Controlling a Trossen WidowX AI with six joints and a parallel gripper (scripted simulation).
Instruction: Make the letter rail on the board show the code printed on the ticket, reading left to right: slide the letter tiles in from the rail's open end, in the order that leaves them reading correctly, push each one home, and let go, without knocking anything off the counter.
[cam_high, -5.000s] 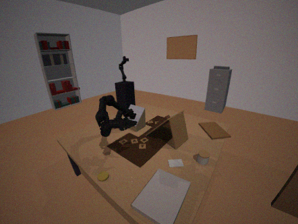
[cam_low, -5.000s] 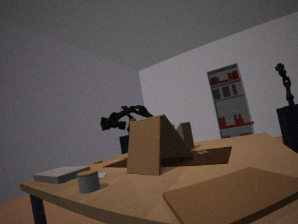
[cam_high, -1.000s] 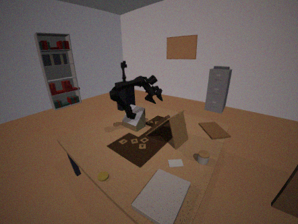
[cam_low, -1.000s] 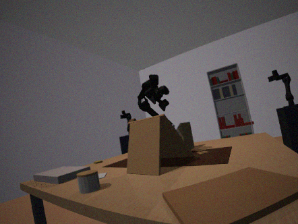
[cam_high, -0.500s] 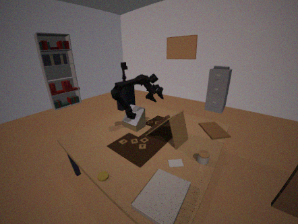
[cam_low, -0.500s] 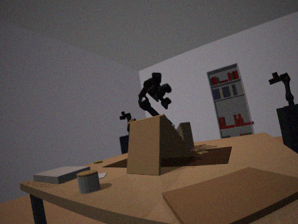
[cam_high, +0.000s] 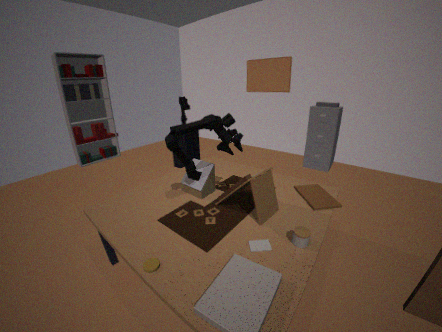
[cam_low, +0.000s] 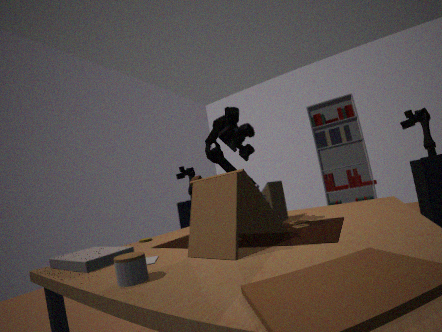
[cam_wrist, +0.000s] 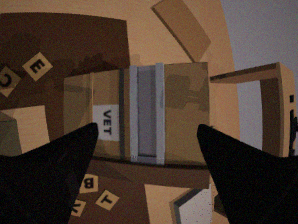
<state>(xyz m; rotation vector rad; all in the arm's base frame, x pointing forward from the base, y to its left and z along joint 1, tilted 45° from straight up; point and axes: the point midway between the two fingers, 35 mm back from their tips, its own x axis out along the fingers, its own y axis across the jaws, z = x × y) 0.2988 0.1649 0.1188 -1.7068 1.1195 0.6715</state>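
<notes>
My gripper tip is now 20 mm past the tile marked t, 270 mm to the left of it and 320 mm above it. Also, from my gripper tip: tile marked e 120 mm behind, 160 mm to the left, 320 mm below; dark mat 90 mm behind, 60 mm to the right, 330 mm below; white ticket 20 mm ahead, 20 mm to the right, 220 mm below.
</notes>
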